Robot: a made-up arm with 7 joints.
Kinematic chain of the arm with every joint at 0, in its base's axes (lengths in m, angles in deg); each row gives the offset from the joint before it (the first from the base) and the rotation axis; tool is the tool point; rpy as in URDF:
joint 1: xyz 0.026 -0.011 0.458 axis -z
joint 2: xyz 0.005 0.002 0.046 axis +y
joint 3: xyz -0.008 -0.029 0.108 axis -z
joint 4: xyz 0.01 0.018 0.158 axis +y
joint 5: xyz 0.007 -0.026 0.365 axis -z
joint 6: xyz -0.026 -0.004 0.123 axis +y
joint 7: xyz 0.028 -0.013 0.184 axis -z
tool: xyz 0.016 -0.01 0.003 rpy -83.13 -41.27 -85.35
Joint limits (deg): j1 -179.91..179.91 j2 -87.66..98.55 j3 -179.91..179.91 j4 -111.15..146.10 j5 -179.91..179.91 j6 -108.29..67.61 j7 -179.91..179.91
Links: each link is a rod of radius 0.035 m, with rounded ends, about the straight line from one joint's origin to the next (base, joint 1, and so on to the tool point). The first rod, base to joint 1, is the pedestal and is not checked.
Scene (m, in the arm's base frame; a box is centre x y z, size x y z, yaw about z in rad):
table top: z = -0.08
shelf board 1: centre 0.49 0.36 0 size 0.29 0.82 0.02 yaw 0.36
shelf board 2: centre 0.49 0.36 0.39 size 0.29 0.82 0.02 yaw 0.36
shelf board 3: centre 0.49 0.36 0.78 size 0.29 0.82 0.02 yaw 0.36
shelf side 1: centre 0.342 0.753 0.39 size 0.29 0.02 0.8 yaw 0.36
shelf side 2: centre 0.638 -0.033 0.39 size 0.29 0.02 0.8 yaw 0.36
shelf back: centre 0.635 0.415 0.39 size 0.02 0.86 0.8 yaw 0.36
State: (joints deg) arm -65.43 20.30 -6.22 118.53 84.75 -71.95 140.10
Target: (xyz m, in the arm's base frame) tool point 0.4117 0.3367 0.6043
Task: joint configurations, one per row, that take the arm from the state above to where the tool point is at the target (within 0.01 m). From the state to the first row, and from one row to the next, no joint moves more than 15 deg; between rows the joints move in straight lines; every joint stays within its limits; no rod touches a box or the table.
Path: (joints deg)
1: -52.75 8.61 5.45 117.65 83.15 -78.14 140.11
2: -40.06 -3.08 17.13 116.76 81.55 -84.33 140.13

